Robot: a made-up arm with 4 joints. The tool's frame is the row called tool. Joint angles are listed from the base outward.
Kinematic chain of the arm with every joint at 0, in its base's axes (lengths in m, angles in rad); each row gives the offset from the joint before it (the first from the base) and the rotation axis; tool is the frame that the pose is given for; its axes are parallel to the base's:
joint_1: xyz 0 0 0.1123 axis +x
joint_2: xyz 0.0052 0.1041 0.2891 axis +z
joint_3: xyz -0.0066 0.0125 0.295 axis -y
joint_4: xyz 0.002 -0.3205 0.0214 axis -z
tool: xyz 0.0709 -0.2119 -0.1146
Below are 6 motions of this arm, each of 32 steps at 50 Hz.
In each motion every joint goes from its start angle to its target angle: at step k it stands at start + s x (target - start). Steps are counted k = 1, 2, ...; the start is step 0. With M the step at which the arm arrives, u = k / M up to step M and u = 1 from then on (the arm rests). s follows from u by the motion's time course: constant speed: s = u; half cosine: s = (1 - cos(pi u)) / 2; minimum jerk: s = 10 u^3 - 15 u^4 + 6 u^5.
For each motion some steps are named. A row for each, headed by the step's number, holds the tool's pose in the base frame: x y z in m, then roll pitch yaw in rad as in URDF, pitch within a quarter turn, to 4 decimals.
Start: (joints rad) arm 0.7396 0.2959 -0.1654 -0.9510
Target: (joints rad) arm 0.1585 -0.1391 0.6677 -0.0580
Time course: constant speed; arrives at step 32
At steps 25, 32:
25: 0.1296 -0.5387 0.5371 0.1885 -0.5160 0.0885
32: 0.0505 -0.5064 0.6021 0.1529 -0.6464 -0.1867

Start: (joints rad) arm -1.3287 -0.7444 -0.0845 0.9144
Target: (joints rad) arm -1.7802 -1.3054 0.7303 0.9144
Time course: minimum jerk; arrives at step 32
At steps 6, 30, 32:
6: -0.4344 0.4503 0.3736 0.3965 -1.2980 -2.0140
30: -0.4803 0.4217 0.0141 2.7851 -0.5823 2.4517
32: -0.4804 0.4215 0.0133 2.7868 -0.5797 2.4515

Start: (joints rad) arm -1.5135 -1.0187 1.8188 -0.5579
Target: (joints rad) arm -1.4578 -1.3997 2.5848 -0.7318
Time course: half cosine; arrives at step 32
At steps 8, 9, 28, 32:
8: -0.3783 0.7736 0.2872 -2.8429 0.4879 1.1704
9: -0.3831 0.7754 0.2778 -2.8716 0.5046 1.1635
28: -0.4289 0.7810 0.0557 2.6217 0.7545 0.7425
32: -0.4281 0.7796 0.0447 2.5754 0.7575 0.7101

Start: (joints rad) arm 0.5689 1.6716 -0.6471 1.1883
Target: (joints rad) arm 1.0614 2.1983 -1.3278 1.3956
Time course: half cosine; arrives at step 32
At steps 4, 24, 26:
4: 0.4772 -0.3728 0.6050 -0.1070 -0.0299 0.4740
24: 0.4467 -0.5084 0.6726 -0.3997 -0.3802 0.5357
26: 0.4383 -0.5224 0.6762 -0.4215 -0.4170 0.5316

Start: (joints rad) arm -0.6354 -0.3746 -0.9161 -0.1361
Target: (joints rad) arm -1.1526 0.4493 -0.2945 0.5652
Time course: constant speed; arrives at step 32
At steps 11, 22, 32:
11: -0.0711 0.0623 0.7456 -0.9300 0.3209 -0.6657
22: 0.0543 0.1867 0.7458 -1.1475 0.0961 -0.4863
32: 0.1584 0.3016 0.6893 -1.2938 -0.0206 -0.2811

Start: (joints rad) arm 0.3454 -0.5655 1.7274 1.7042
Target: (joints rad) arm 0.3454 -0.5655 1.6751 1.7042
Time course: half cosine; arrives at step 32
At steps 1, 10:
1: -0.0816 -0.3703 0.3870 1.5351 0.4232 -2.1691
10: -0.0836 -0.3687 0.3860 1.5230 0.4232 -2.1708

